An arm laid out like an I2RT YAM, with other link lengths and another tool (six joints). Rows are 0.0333 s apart.
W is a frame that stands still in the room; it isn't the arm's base.
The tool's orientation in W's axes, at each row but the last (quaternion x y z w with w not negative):
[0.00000 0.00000 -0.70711 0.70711]
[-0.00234 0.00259 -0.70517 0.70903]
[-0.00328 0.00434 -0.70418 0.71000]
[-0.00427 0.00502 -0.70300 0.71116]
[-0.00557 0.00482 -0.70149 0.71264]
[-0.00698 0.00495 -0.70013 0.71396]
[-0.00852 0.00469 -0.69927 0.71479]
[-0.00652 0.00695 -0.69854 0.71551]
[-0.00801 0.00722 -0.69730 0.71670]
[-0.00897 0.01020 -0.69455 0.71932]
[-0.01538 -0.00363 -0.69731 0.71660]
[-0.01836 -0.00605 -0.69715 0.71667]
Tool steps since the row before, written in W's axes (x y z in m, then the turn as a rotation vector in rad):
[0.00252 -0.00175 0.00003 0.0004 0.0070 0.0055]
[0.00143 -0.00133 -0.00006 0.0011 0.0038 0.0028]
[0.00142 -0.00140 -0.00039 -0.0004 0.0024 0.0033]
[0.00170 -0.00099 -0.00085 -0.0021 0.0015 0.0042]
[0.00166 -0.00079 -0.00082 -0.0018 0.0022 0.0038]
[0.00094 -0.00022 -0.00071 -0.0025 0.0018 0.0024]
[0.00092 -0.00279 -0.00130 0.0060 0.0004 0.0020]
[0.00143 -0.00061 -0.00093 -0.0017 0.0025 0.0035]
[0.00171 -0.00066 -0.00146 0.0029 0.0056 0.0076]
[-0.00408 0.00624 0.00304 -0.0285 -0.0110 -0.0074]
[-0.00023 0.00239 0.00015 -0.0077 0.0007 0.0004]
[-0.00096 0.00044 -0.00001 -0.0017 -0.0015 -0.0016]
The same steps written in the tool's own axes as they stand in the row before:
[0.00175 0.00252 0.00003 -0.0070 0.0004 0.0055]
[0.00134 0.00142 -0.00005 -0.0038 0.0011 0.0028]
[0.00141 0.00141 -0.00037 -0.0024 -0.0004 0.0033]
[0.00101 0.00170 -0.00083 -0.0015 -0.0021 0.0042]
[0.00082 0.00166 -0.00080 -0.0022 -0.0018 0.0038]
[0.00024 0.00095 -0.00069 -0.0018 -0.0025 0.0024]
[0.00280 0.00088 -0.00130 -0.0003 0.0060 0.0021]
[0.00064 0.00143 -0.00090 -0.0025 -0.0017 0.0035]
[0.00071 0.00172 -0.00142 -0.0055 0.0029 0.0077]
[-0.00639 -0.00394 0.00292 0.0100 -0.0287 -0.0082]
[-0.00239 -0.00017 0.00021 -0.0009 -0.0077 0.0003]
[-0.00047 -0.00095 -0.00001 0.0014 -0.0017 -0.0017]

